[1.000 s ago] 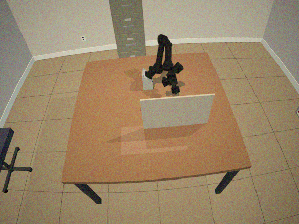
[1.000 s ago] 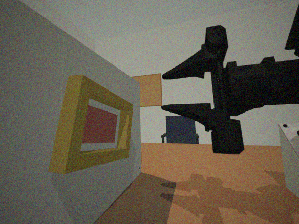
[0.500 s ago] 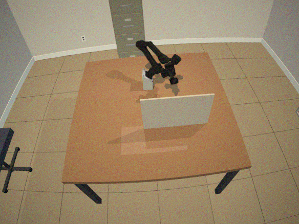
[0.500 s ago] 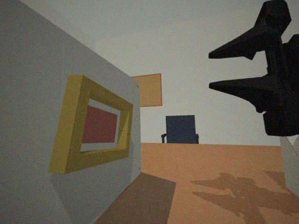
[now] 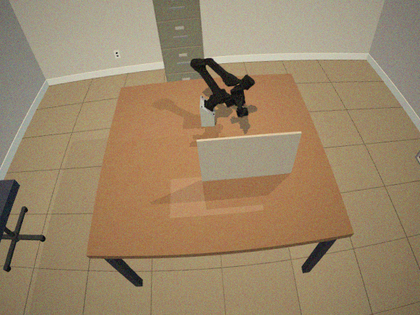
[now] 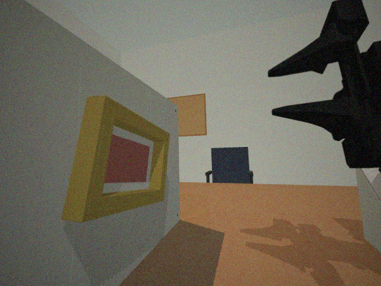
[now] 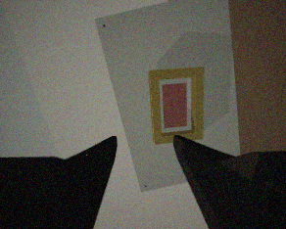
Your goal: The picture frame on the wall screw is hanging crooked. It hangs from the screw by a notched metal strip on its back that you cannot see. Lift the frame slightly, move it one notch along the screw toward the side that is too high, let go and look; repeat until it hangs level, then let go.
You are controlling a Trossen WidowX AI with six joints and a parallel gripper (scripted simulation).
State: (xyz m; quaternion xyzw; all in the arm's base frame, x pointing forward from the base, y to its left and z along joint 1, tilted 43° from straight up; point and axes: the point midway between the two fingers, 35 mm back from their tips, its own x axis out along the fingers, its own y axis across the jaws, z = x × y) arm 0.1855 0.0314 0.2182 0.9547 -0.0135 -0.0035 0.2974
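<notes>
Now: gripper tip 20 cm short of the picture frame, 2 cm to the right of it and 8 cm above it. From my gripper tip the other things lie so: grey wall panel 21 cm ahead, 2 cm to the left, 10 cm below.
</notes>
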